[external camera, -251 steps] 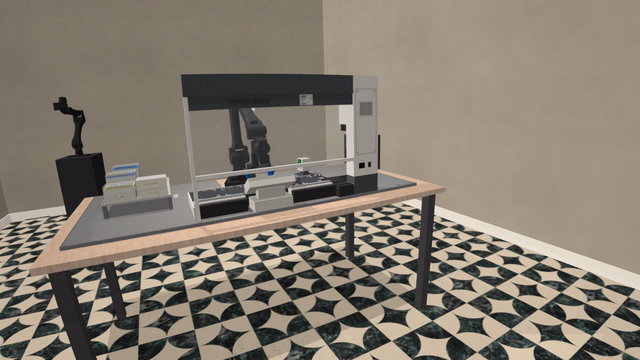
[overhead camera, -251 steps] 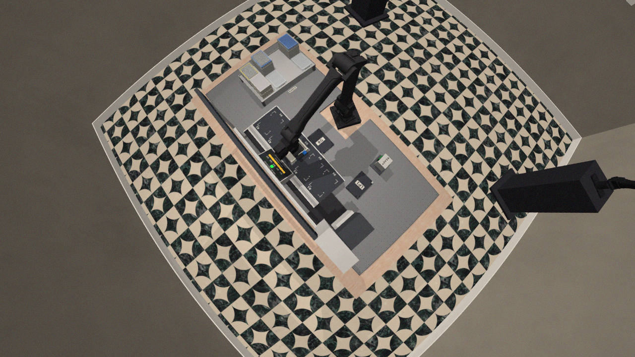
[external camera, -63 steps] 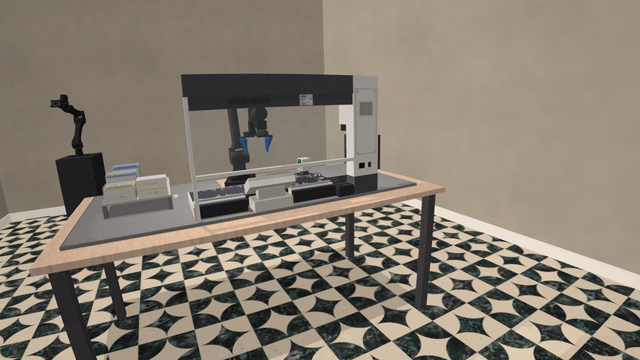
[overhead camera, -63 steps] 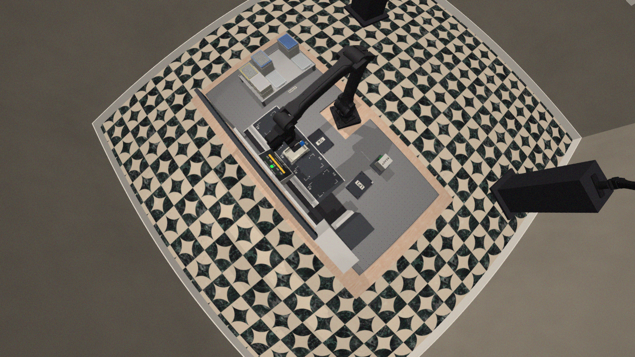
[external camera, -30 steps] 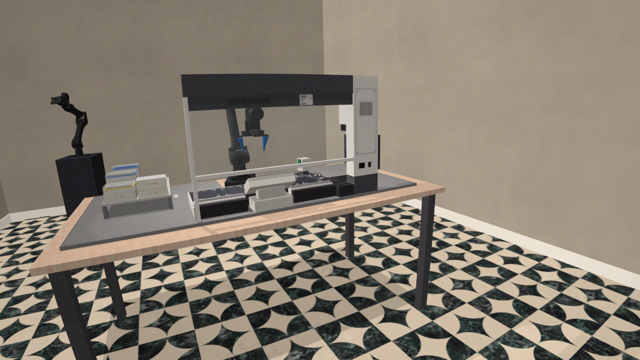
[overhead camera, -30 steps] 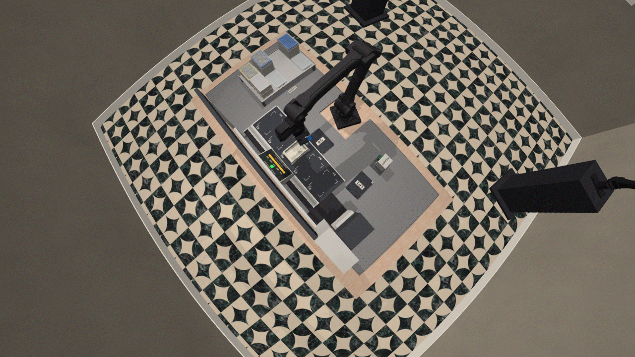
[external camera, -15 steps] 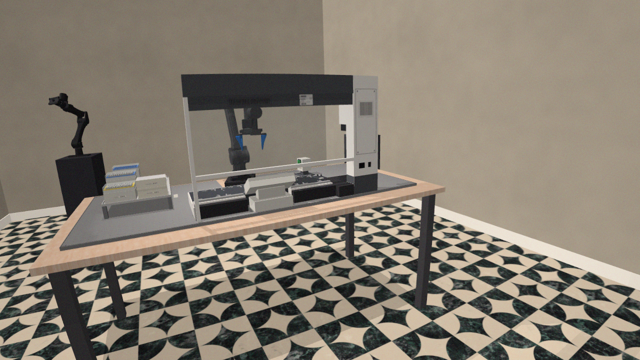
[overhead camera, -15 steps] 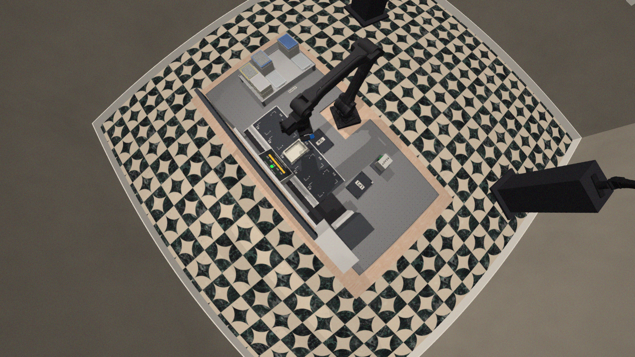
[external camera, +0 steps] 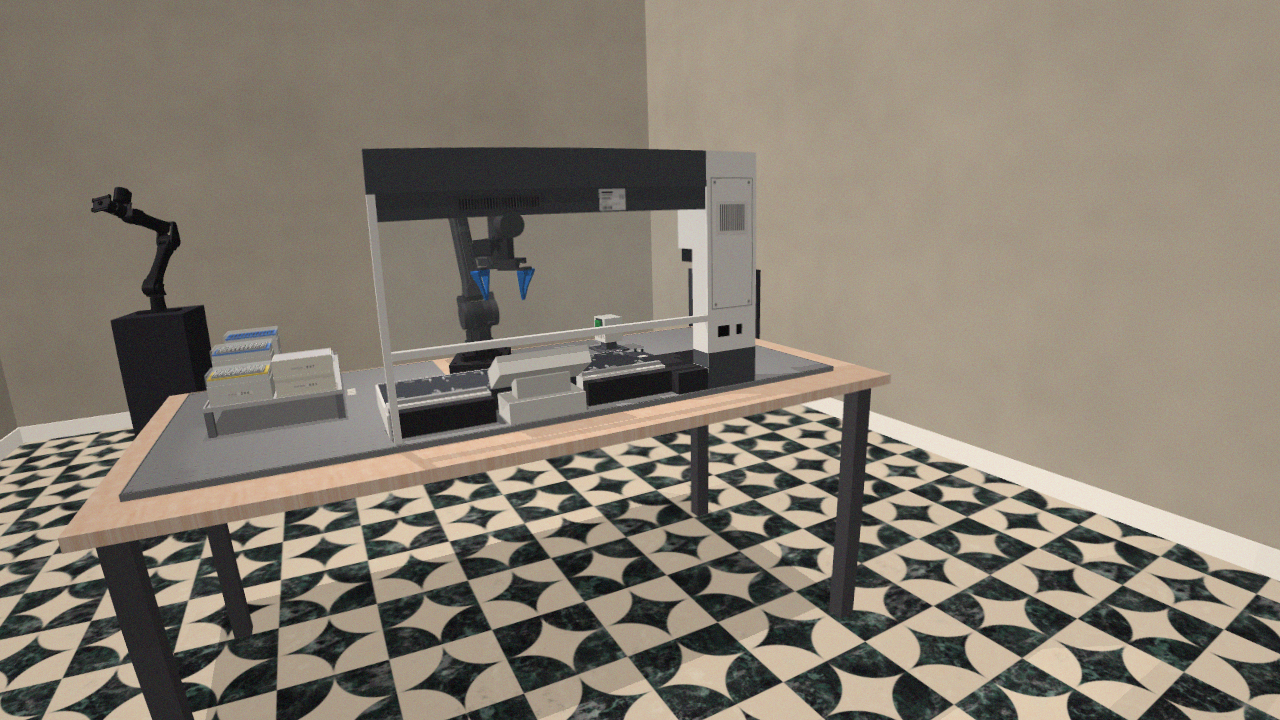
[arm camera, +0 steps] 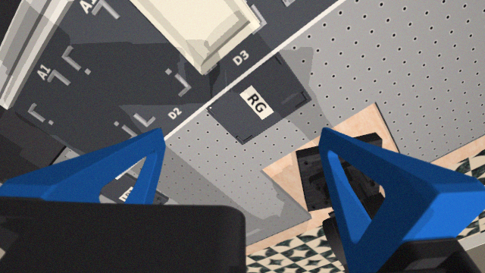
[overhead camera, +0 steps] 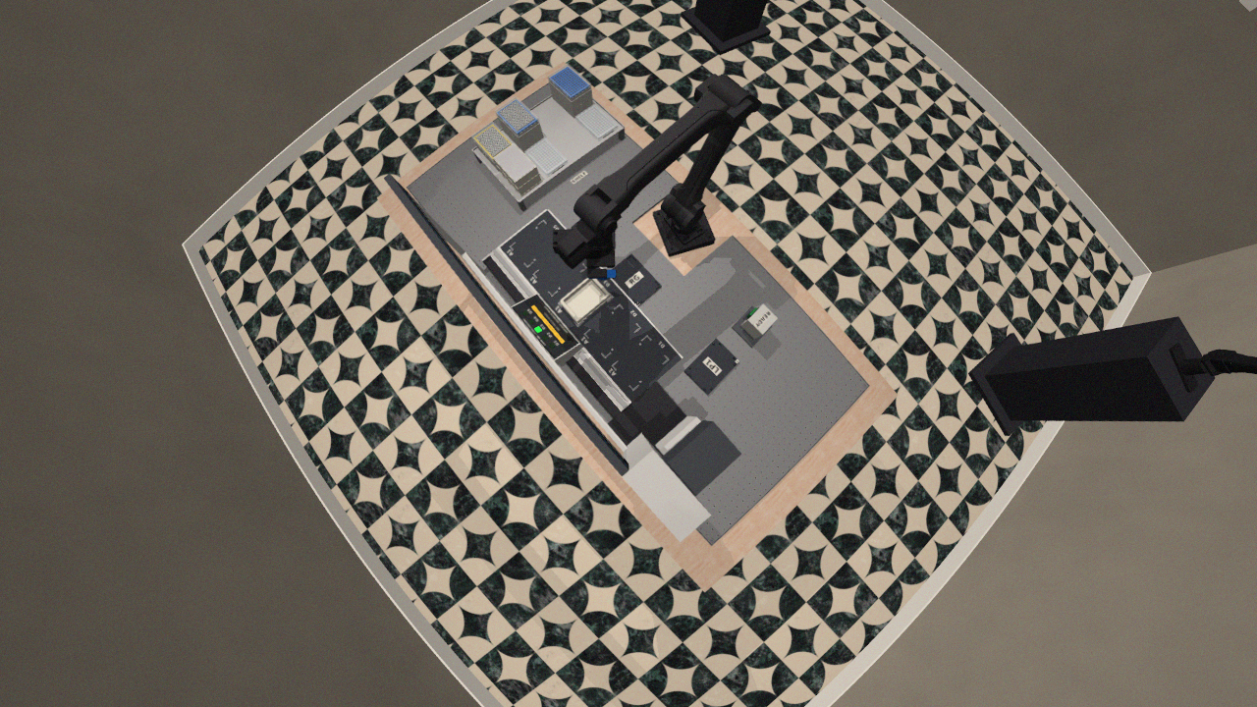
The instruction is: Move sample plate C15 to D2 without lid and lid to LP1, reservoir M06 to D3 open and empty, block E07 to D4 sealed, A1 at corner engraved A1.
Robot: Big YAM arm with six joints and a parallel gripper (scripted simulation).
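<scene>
Now: hand 470 mm to the left of the white block, 150 mm above it and 40 mm short of it. Round my hand: liquid handler's gantry: 280 mm above, 260 mm ahead, 80 mm to the left; then regrip nest RG: 230 mm below, 90 mm behind, 20 mm to the left; then cream one-well reservoir: 170 mm below, 80 mm ahead, 10 mm to the left.
</scene>
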